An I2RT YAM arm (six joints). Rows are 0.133 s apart.
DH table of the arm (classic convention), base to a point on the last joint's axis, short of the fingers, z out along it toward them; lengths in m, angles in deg. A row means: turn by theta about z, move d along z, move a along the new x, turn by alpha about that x. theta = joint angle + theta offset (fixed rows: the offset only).
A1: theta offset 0  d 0.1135  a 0.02  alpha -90
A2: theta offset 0  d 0  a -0.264  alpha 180
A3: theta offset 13.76  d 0  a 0.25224  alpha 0
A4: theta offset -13.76  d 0  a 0.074  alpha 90
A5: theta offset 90  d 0  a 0  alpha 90
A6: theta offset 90  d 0.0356  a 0  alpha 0
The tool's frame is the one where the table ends.
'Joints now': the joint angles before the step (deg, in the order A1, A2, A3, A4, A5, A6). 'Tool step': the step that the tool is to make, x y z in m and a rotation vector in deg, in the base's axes. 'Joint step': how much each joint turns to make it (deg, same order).
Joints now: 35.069 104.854 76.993 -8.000 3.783 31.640
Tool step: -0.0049 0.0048 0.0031 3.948 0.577 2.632
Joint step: 0.607 -0.698 -0.795 1.853 -3.696 1.751
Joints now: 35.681 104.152 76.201 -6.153 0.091 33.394
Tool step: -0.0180 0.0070 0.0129 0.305 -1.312 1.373
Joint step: 2.362 -2.977 -1.128 -0.618 1.124 0.093
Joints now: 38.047 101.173 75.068 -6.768 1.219 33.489
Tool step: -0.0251 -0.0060 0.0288 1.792 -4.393 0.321
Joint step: 1.773 -6.764 -2.826 0.623 1.944 -0.438
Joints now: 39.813 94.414 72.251 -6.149 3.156 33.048
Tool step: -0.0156 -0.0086 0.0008 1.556 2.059 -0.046
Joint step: 0.451 -3.705 -3.426 -0.972 -0.770 2.449
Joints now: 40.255 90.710 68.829 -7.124 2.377 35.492
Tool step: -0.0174 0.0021 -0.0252 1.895 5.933 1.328
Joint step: 1.834 -1.064 -5.622 1.233 -2.287 4.844
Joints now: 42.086 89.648 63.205 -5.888 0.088 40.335
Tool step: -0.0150 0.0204 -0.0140 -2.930 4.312 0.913
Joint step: 4.224 2.275 0.936 -3.852 2.193 2.636
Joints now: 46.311 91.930 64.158 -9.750 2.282 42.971
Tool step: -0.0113 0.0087 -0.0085 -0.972 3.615 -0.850
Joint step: 2.384 0.794 -0.009 -2.540 1.237 3.605
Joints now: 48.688 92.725 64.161 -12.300 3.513 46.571
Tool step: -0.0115 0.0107 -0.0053 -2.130 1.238 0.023
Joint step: 2.725 0.966 0.609 -2.195 2.284 1.507
